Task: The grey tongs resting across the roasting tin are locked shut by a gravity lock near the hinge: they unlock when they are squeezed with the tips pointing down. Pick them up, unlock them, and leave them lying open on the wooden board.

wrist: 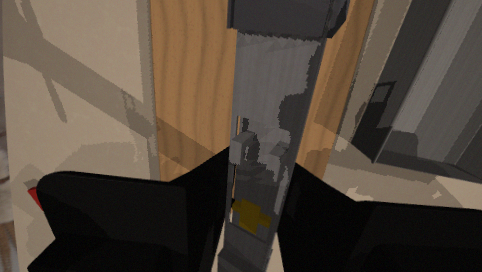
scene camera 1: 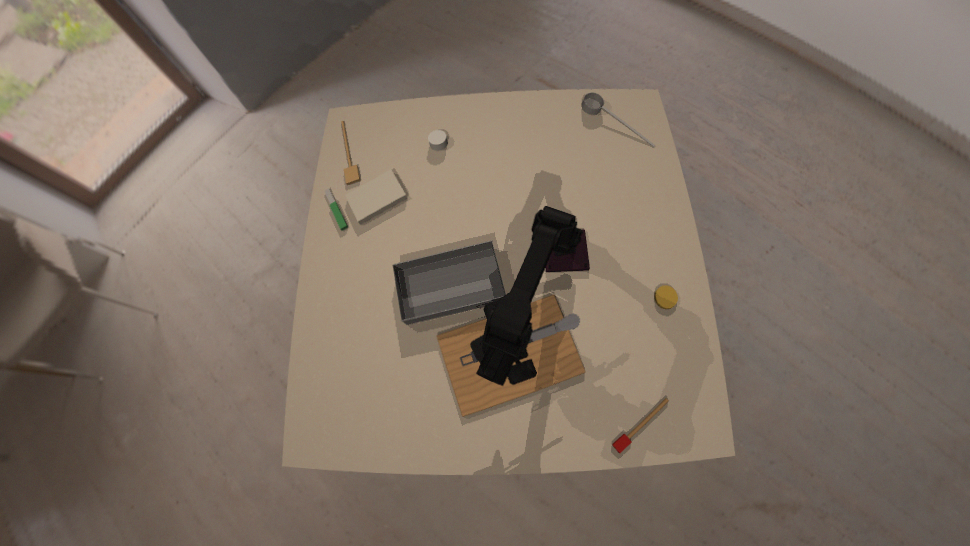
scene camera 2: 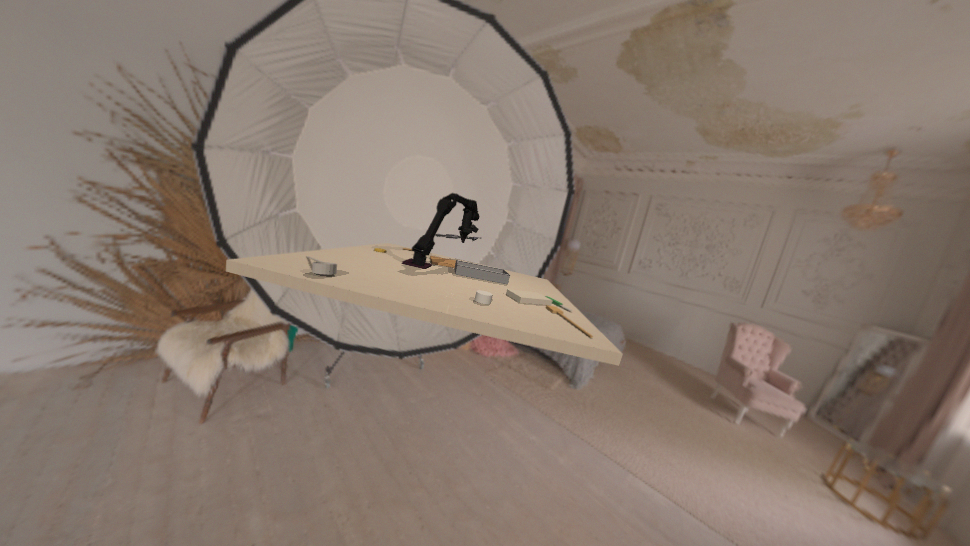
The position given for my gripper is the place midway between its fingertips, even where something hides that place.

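Scene camera 1 shows a pale block point(scene camera 1: 377, 195), a roasting tin point(scene camera 1: 467, 278), a wooden board point(scene camera 1: 556, 359) and my gripper point(scene camera 1: 509, 346). The wrist view shows a yellow lock piece point(wrist: 250, 215), the gripper point(wrist: 252, 154), the board point(wrist: 193, 62) and the tin point(wrist: 416, 119); the pale block is out of frame in the wrist view. Scene camera 2 shows the roasting tin point(scene camera 2: 462, 268).
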